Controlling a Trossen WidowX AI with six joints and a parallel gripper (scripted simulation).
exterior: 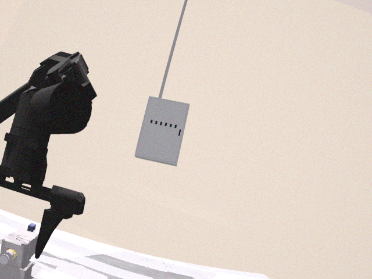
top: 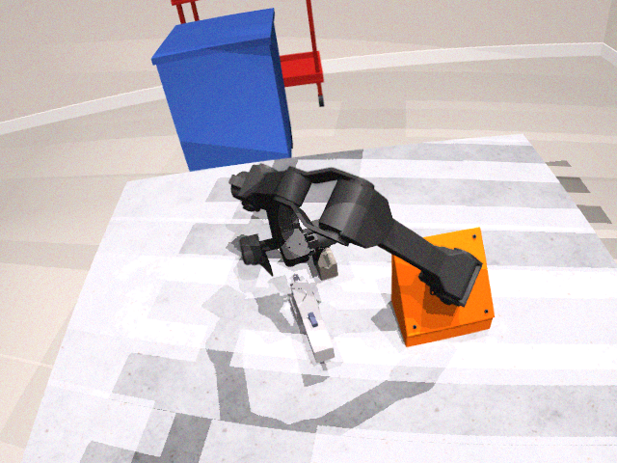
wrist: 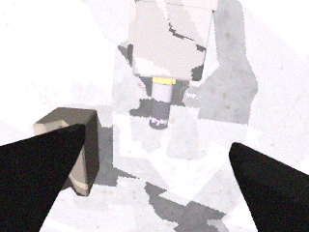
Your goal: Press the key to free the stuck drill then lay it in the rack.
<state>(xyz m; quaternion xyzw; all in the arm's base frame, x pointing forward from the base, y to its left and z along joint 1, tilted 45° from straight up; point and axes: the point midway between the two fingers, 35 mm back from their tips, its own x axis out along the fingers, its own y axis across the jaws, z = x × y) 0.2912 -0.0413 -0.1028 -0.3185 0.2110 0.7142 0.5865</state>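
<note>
The yellow drill lies 60 mm to the left of my gripper tip, 20 mm behind it and 10 mm below it. Also, from my gripper tip: small blue key 150 mm to the left, 40 mm behind, 10 mm below; then housing block 120 mm to the left, 30 mm behind, 20 mm below.
</note>
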